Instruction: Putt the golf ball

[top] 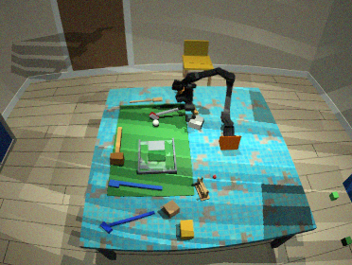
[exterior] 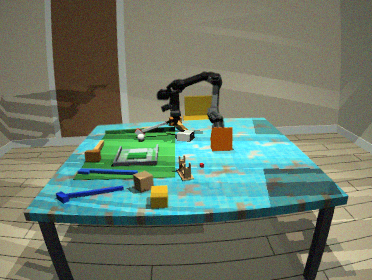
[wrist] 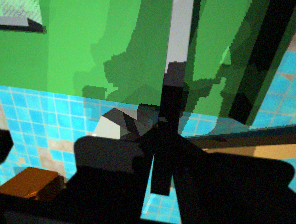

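Right now my gripper tip is 120 mm short of the red putter, 20 mm to the right of it and 10 mm above it. The rest, counted from my gripper tip: green mat: 220 mm ahead, 260 mm to the left, 70 mm below; then small red cube: 180 mm behind, 470 mm to the left, 70 mm below; then white golf ball: 200 mm ahead, 90 mm to the left, 50 mm below.
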